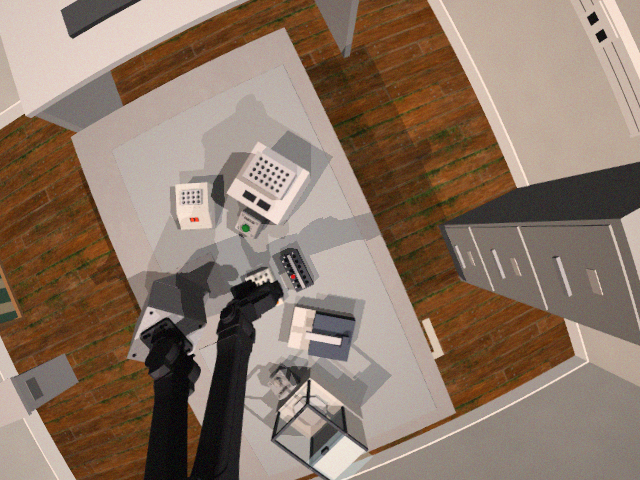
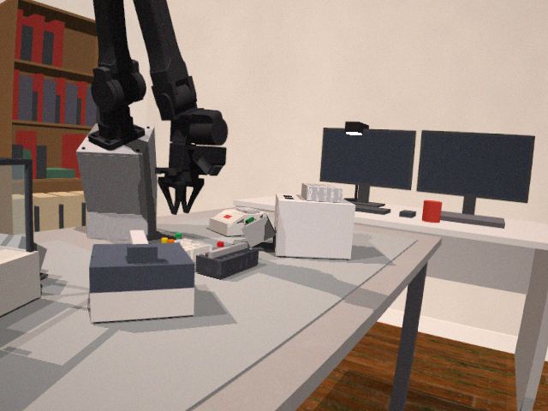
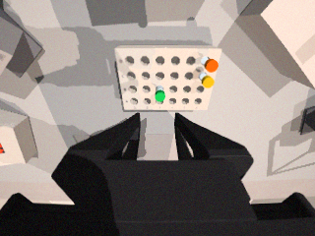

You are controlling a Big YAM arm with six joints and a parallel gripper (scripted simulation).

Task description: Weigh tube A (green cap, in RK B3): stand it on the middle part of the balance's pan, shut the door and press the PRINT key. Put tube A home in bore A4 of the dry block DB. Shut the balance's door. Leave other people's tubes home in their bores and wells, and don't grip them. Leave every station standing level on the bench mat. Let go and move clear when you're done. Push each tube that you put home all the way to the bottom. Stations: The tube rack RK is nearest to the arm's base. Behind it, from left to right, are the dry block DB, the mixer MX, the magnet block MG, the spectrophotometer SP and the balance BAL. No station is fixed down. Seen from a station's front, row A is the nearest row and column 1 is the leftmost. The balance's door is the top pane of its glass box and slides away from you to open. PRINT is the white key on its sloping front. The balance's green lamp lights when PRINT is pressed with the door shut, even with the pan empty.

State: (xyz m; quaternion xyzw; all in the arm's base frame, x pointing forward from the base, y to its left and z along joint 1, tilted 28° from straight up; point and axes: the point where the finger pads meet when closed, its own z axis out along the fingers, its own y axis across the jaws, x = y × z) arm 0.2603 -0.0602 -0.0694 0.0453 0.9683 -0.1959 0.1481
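My gripper is now 1 cm short of the tube rack, 1 cm to the left of it and 9 cm above it. Round my hand: spectrophotometer: 10 cm ahead, 23 cm to the right, 4 cm below; black magnet block: 14 cm ahead, 2 cm to the right, 9 cm below; white print key: 12 cm behind, 30 cm to the right, 4 cm below.
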